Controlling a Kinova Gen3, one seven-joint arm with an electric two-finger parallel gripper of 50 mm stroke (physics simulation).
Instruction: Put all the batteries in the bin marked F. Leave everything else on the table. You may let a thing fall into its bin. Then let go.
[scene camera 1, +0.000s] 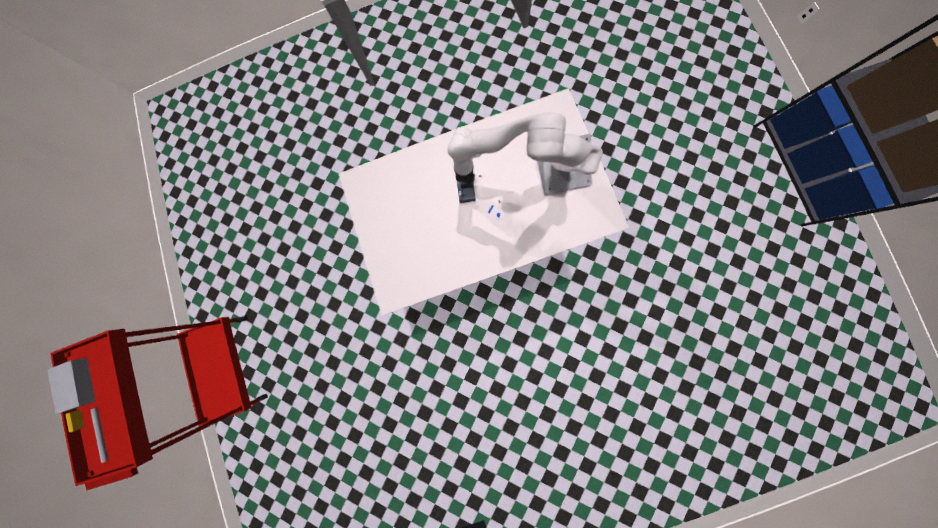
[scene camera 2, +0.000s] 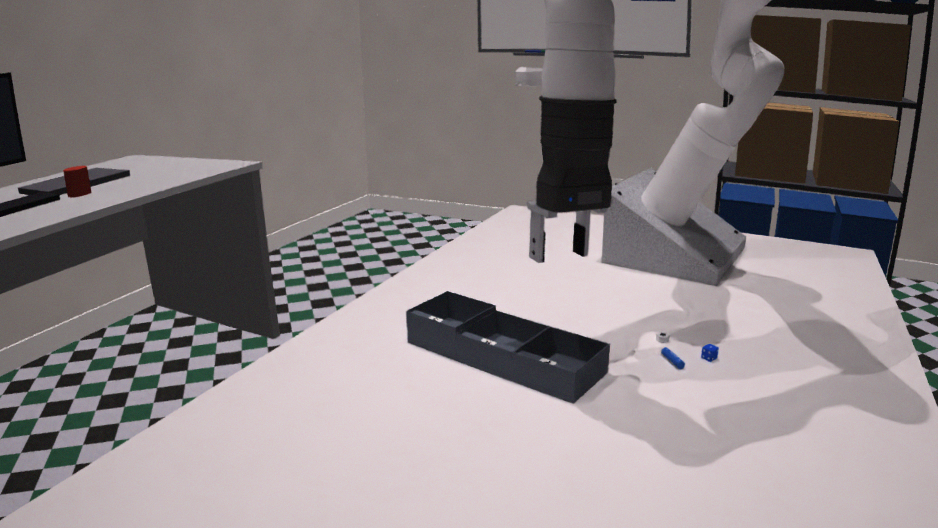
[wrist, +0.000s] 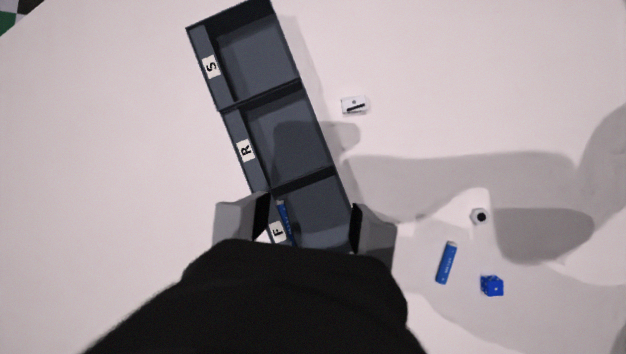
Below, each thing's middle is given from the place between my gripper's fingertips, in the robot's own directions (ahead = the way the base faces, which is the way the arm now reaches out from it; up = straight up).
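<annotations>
The dark three-compartment bin tray (scene camera 2: 565, 365) is 120 mm below my hand, and it's also 70 mm to the right of it and 10 mm behind it.
</annotations>
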